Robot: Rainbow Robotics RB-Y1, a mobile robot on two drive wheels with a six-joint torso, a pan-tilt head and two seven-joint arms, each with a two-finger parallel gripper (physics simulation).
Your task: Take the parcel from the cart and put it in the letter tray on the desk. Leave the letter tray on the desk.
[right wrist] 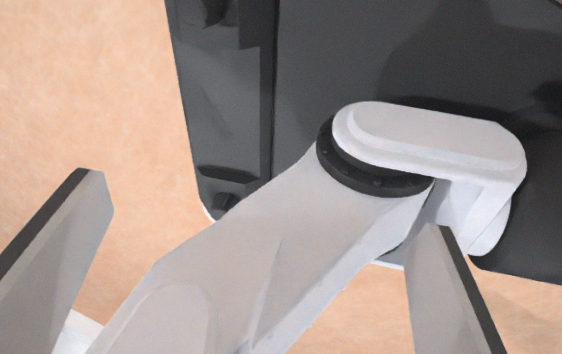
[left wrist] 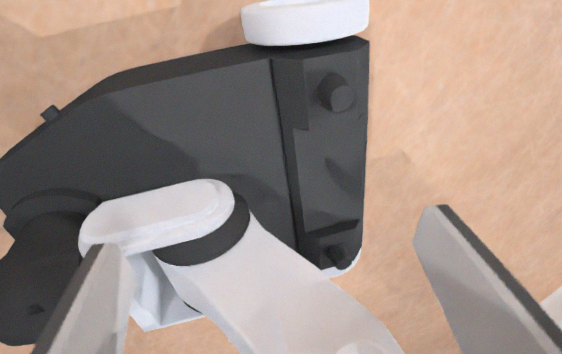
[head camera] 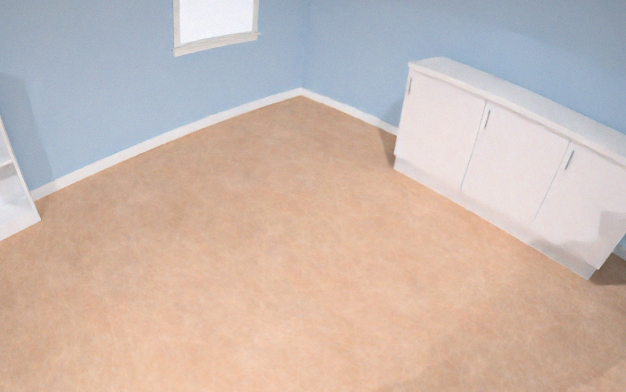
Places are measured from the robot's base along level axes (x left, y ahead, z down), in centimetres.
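Pixels of known places: left gripper, fingertip midpoint: (left wrist: pixel 276 243); right gripper, fingertip midpoint: (right wrist: pixel 265 216).
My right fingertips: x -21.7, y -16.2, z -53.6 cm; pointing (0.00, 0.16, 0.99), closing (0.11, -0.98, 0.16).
Behind a point stands the place of what it marks.
The parcel, the cart, the letter tray and the desk do not show in the head view or in either wrist view. My left gripper (left wrist: pixel 276 243) @[x 25.9, y -14.4, z -53.7 cm] is open, with its two fingers wide apart and nothing between their tips; behind them show parts of my own white arm and dark base. My right gripper (right wrist: pixel 265 216) @[x -21.7, y -16.2, z -53.6 cm] is open, its fingers wide apart and empty, also over my own arm and base. Neither gripper shows in the head view.
A long white cabinet (head camera: pixel 520 160) @[x -136.2, y 165.1, z -57.4 cm] with doors stands against the blue wall at the right. The side of a white shelf unit (head camera: pixel 34 212) @[x 186.9, y 130.5, z -8.4 cm] shows at the left edge. A window (head camera: pixel 217 20) @[x 86.1, y 292.7, z -100.5 cm] is in the back wall, and tan floor (head camera: pixel 280 250) @[x 9.9, y 133.7, z 0.0 cm] lies between.
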